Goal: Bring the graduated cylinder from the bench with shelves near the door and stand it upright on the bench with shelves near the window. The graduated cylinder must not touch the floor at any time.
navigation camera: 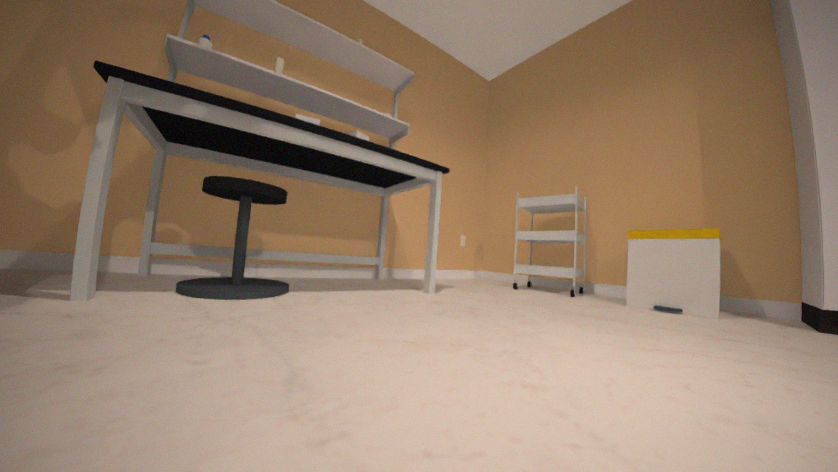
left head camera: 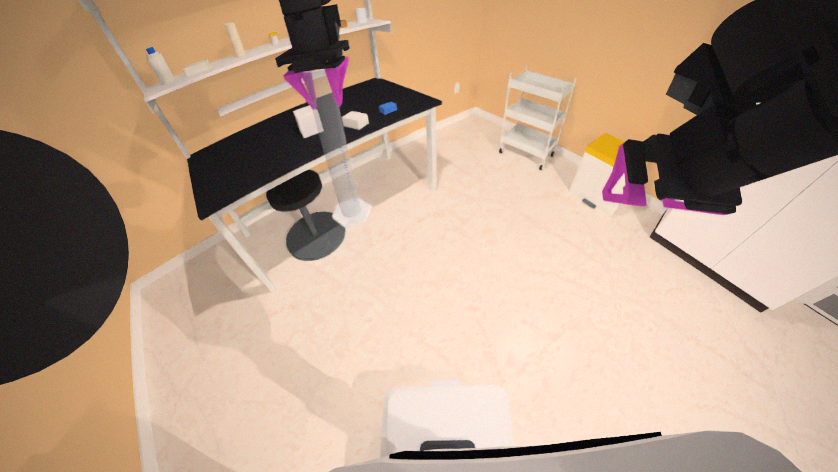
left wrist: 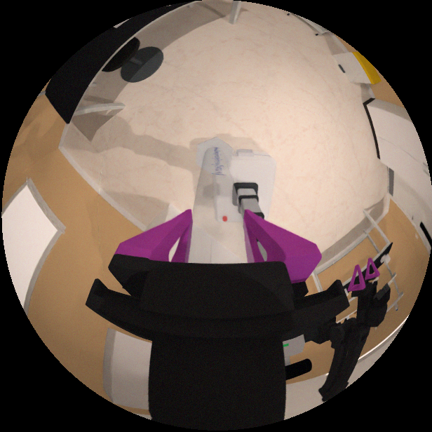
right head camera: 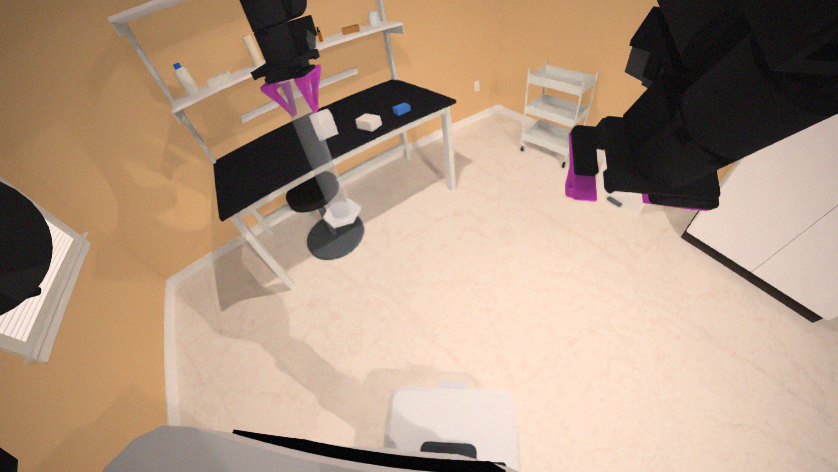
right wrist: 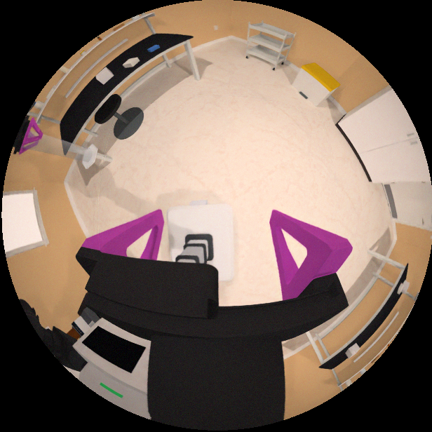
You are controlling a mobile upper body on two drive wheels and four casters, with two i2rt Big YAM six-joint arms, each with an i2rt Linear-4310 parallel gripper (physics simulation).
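Places are measured from the left arm's base along level axes (x back, y left, z down), in metres.
Pixels of known places: left gripper, fingertip midpoint: (left head camera: 327,106) (right head camera: 305,113); right gripper, fingertip midpoint: (left head camera: 634,199) (right head camera: 606,194).
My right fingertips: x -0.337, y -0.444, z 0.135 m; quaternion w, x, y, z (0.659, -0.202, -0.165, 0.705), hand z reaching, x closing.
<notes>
For each thing: its middle in the pictures, then the offset to it from my right fingertips.
- clear graduated cylinder, body centre: (left head camera: 336,152) (right head camera: 319,156) dy +0.442, dx -0.206, dz +0.057 m
- blue block, body centre: (left head camera: 388,107) (right head camera: 401,108) dy +0.509, dx -1.396, dz +0.493 m
The clear graduated cylinder (left head camera: 335,137) (right head camera: 317,153) (left wrist: 205,182) (right wrist: 62,147) hangs roughly upright, base down, from my left gripper (left head camera: 327,105) (right head camera: 304,112) (left wrist: 217,215). That gripper is shut on its upper part. The hexagonal base is in the air, apart from the bench. The black-topped bench with shelves (left head camera: 246,170) (right head camera: 263,175) (right wrist: 80,107) (navigation camera: 234,111) stands ahead, on the window's side of the room. My right gripper (left head camera: 653,204) (right head camera: 620,200) (right wrist: 216,215) is open and empty, off to the right. Another bench with shelves (right wrist: 370,330) shows at the lower right of the right wrist view.
White boxes (left head camera: 307,121) (left head camera: 355,120) and a blue block (left head camera: 387,107) (right head camera: 401,108) lie on the bench ahead. A round stool (left head camera: 293,190) (navigation camera: 243,190) stands at its front. A cart (left head camera: 542,87) (navigation camera: 548,235), a yellow-lidded bin (left head camera: 605,147) (navigation camera: 673,275) and white cabinets (left head camera: 762,234) stand right.
</notes>
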